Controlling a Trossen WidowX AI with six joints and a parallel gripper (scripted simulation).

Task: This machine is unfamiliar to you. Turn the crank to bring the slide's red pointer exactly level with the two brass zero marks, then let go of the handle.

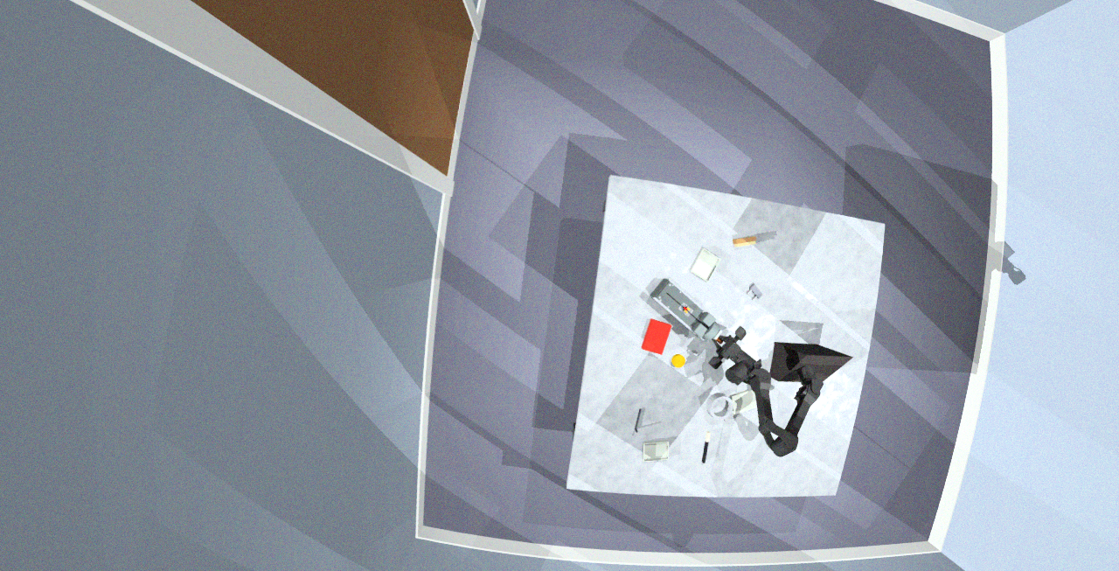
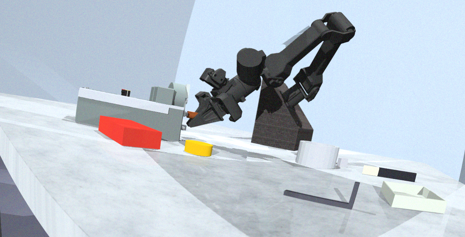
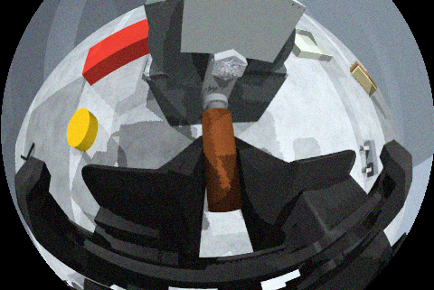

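Now: gripper tip 30 mm below the brown handle, 20 mm past it and 10 mm to the right of it. Round my gripper tip: yellow disc: 130 mm to the left, 100 mm ahead, 30 mm below; then red pointer: 150 mm ahead, 80 mm to the right, 50 mm above; then black L-shaped bar: 430 mm to the left, 190 mm ahead, 20 mm below.
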